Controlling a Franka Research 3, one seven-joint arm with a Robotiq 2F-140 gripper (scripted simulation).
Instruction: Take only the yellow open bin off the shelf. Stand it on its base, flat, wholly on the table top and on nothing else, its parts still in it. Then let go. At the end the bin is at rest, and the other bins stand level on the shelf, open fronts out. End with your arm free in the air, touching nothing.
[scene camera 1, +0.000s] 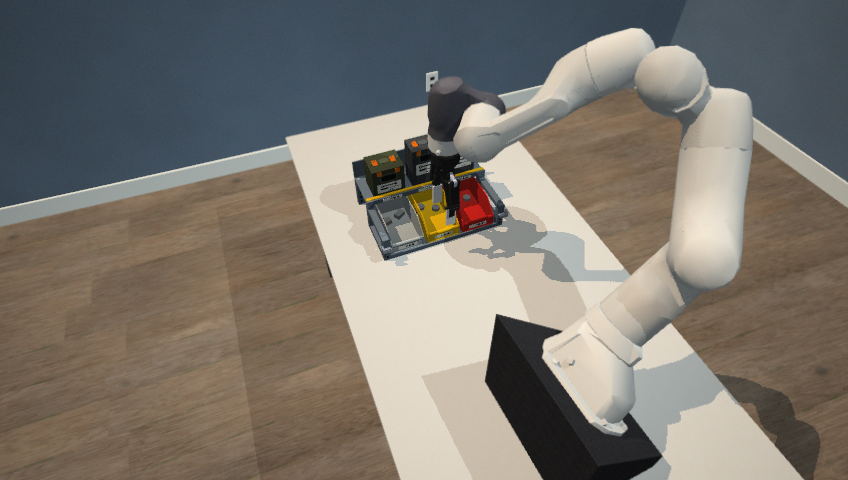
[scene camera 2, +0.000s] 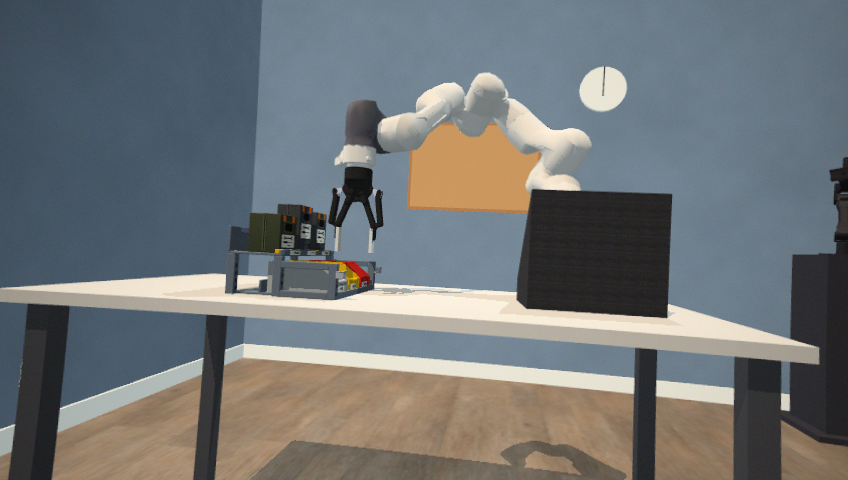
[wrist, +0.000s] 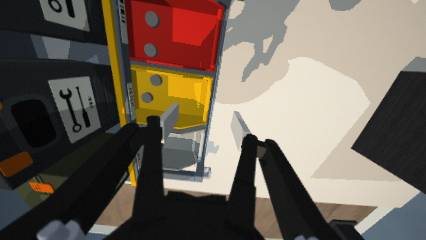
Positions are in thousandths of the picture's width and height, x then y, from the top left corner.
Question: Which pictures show my gripper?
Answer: Scene camera 1, scene camera 2 and the wrist view: all of them.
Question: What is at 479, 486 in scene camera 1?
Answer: A grey bin.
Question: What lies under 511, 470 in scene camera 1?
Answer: A yellow open bin.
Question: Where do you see a grey bin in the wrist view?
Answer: At 424, 631
